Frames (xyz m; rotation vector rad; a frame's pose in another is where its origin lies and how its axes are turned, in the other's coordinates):
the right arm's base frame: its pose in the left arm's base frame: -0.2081 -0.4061 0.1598 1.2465 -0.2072 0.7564
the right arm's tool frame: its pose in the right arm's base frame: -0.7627 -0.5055 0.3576 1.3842 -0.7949 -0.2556
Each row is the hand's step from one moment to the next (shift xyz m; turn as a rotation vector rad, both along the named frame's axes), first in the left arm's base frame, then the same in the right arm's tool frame.
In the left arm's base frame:
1: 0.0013 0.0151 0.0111 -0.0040 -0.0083 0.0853
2: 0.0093 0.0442 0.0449 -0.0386 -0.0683 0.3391
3: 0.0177 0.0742 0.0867 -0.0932 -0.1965 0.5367
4: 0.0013 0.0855 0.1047 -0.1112 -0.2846 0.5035
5: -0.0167 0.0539 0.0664 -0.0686 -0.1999 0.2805
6: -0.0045 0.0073 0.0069 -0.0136 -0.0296 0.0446
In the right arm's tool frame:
1: 0.0003 -0.0107 -0.0154 -0.0001 0.0360 -0.0779
2: 0.0067 -0.0279 -0.0569 -0.0196 0.1785 -0.2982
3: 0.0137 -0.0434 -0.1062 -0.0545 0.3688 -0.4431
4: -0.0031 -0.0464 -0.1269 -0.0652 0.4427 -0.3829
5: -0.0194 -0.0274 -0.0804 -0.0390 0.2862 -0.1998
6: -0.0049 -0.0042 -0.0089 -0.0091 0.0437 -0.0325

